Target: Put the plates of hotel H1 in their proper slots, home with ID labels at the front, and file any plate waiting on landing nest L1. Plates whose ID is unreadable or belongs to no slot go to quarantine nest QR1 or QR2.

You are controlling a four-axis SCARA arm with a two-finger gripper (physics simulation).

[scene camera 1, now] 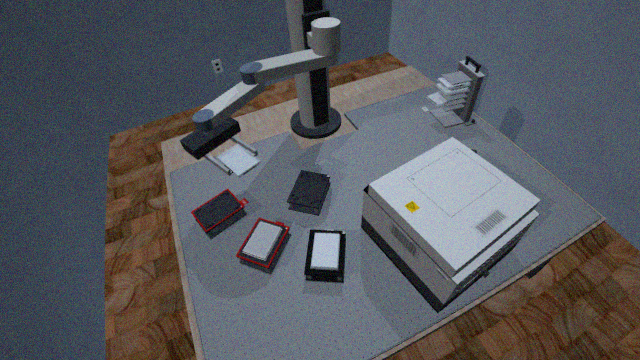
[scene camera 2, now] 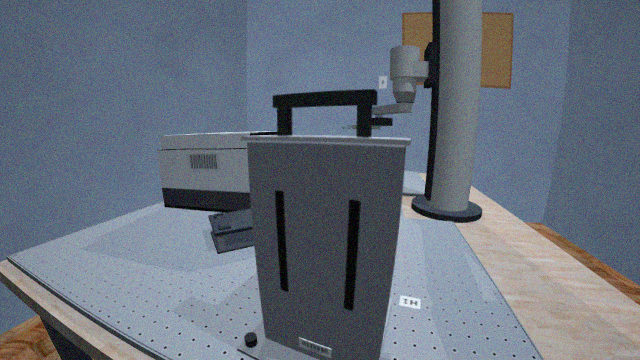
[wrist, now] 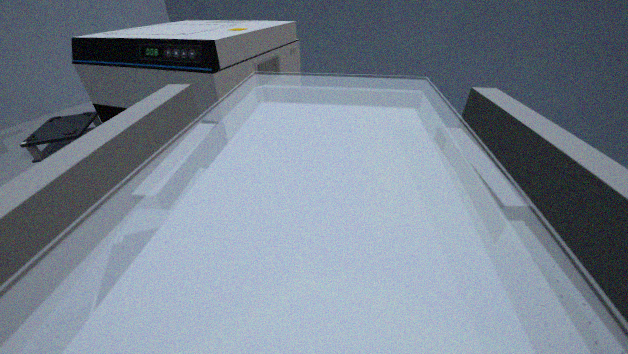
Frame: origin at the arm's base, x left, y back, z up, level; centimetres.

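Seen in the pictures: gripper, fingertip midpoint: (scene camera 1: 243, 162) (scene camera 2: 350, 127) (wrist: 327, 110); arm's base at its link origin: (scene camera 1: 315, 122) (scene camera 2: 445, 209).
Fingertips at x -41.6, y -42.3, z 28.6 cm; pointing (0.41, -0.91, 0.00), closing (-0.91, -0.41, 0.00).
Observation:
Pixels of each thing's middle, then the offset from my fingertips to it. "pt": a spot on its surface instead.
- white plate with a clear rim, body centre: (wrist: 326, 152) (scene camera 1: 238, 159) dx -1.1, dy +2.4, dz -0.3 cm
- Hotel H1 at the middle of its body: (scene camera 2: 334, 233) (scene camera 1: 458, 90) dx +102.4, dy +13.8, dz -12.8 cm
- bare at the middle of its body: (scene camera 1: 219, 212) dx -14.2, dy +5.5, dz -24.5 cm
- black nest at a spot on its surface: (scene camera 1: 310, 275) pt dx +6.9, dy -32.1, dz -24.8 cm
- dark bare nest at the middle of its body: (scene camera 2: 245, 225) (wrist: 67, 133) dx +80.6, dy -13.1, dz -24.5 cm
- large white instrument at the middle of its body: (wrist: 208, 81) (scene camera 1: 444, 217) (scene camera 2: 231, 165) dx +51.4, dy -38.1, dz -14.7 cm
- H1 tag at the middle of its body: (scene camera 2: 410, 302) dx +94.5, dy +24.7, dz -27.3 cm
My gripper (scene camera 1: 243, 162) (wrist: 327, 110) is shut on a white plate with a clear rim (scene camera 1: 238, 159) (wrist: 320, 210) and holds it level, above the back left of the table. No ID label on it shows. Hotel H1 (scene camera 1: 472, 92) (scene camera 2: 327, 225) stands at the back right in scene camera 1, with several plates (scene camera 1: 452, 90) in its slots; their labels cannot be read. Two red-rimmed nests stand at the left: one bare (scene camera 1: 218, 210), one bearing a white plate (scene camera 1: 263, 239). A black nest (scene camera 1: 310, 275) bears another white plate (scene camera 1: 326, 250). Which nest is L1, QR1 or QR2 cannot be read.
A dark bare nest (scene camera 1: 310, 189) (scene camera 2: 230, 225) (wrist: 60, 126) stands mid-table. A large white instrument (scene camera 1: 452, 200) (scene camera 2: 205, 165) (wrist: 185, 55) stands at the right in scene camera 1. The arm's column (scene camera 1: 313, 85) (scene camera 2: 457, 110) rises at the back. An H1 tag (scene camera 2: 410, 302) lies beside the hotel.

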